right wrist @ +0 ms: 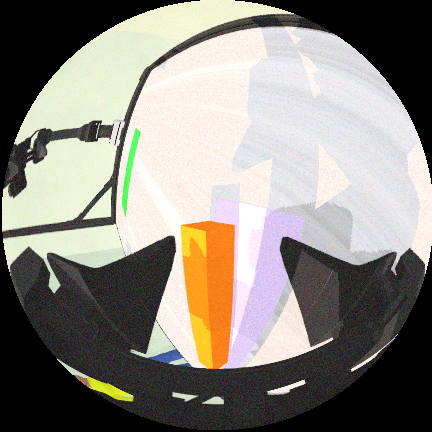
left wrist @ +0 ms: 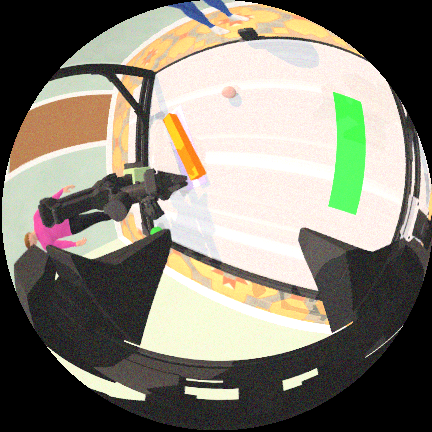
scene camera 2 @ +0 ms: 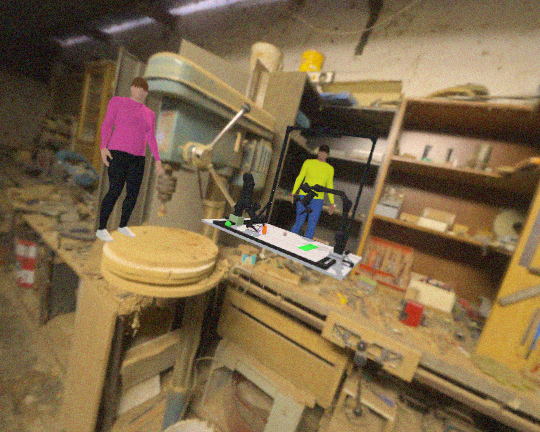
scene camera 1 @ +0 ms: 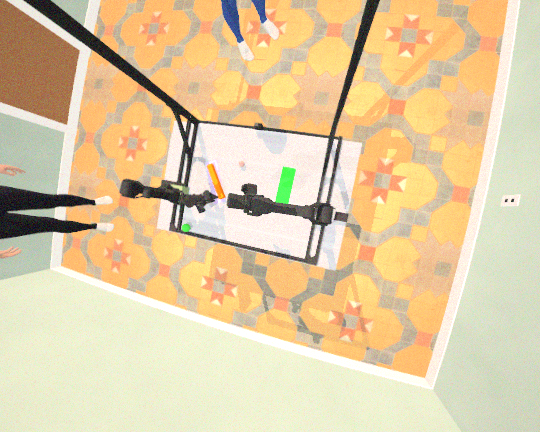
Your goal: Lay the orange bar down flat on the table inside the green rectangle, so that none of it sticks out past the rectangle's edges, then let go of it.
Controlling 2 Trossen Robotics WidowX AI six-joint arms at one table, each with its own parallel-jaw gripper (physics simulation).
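Seen in the pictures: left gripper, fingertip midpoint: (right wrist: 32, 159) (left wrist: 237, 235) (scene camera 2: 295, 211); right gripper, fingertip midpoint: (right wrist: 229, 243) (left wrist: 187, 180) (scene camera 2: 260, 229) (scene camera 1: 216, 199); left arm's base, link origin: (right wrist: 111, 131) (scene camera 2: 337, 252); right arm's base, link origin: (left wrist: 128, 181) (scene camera 2: 237, 215) (scene camera 1: 174, 193).
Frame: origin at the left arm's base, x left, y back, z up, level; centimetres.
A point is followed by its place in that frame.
Note:
The orange bar (scene camera 1: 215, 180) {x -4.9, y -69.7, z -3.0 cm} (scene camera 2: 264, 230) {x 5.0, y -63.6, z -3.3 cm} (left wrist: 185, 146) {x -3.2, y -67.0, z -3.2 cm} (right wrist: 220, 300) {x 0.3, y -68.5, z -4.5 cm} stands at a slant in scene camera 1, outside the green rectangle (scene camera 1: 286, 183) {x -12.4, y -25.9, z -6.1 cm} (scene camera 2: 308, 247) {x -7.3, y -25.8, z -6.2 cm} (left wrist: 348, 155) {x -6.6, y -26.9, z -6.2 cm} (right wrist: 130, 172) {x -6.4, y -29.2, z -6.4 cm}, which lies farther right there. My right gripper (scene camera 1: 218, 197) {x 6.3, y -66.4, z -3.6 cm} (left wrist: 187, 180) {x 6.3, y -66.4, z -3.6 cm} (right wrist: 229, 243) {x 6.3, y -66.4, z -3.6 cm} is open at the bar's lower end as seen in scene camera 1. In the right wrist view the bar shows between its fingers, nearer the picture's left finger, with a gap on each side. My left gripper (scene camera 2: 306, 213) (left wrist: 237, 235) {x 3.2, y -40.7, z 20.4 cm} is open and empty, above the table.
A lavender strip (right wrist: 270, 260) {x 6.0, y -68.8, z -6.2 cm} lies along the bar. A small pink ball (scene camera 1: 241, 164) {x -17.8, y -55.1, z -3.2 cm} (left wrist: 229, 92) {x -17.6, y -54.7, z -3.3 cm} lies between bar and rectangle. A green ball (scene camera 1: 186, 228) {x 29.3, y -82.0, z -1.6 cm} (scene camera 2: 228, 224) {x 31.2, y -81.8, z -2.9 cm} and a pale green block (scene camera 2: 236, 219) {x 13.3, y -89.6, z -1.1 cm} (left wrist: 134, 174) {x 5.6, y -88.7, z 0.9 cm} are near the right arm. Black frame posts border the table.

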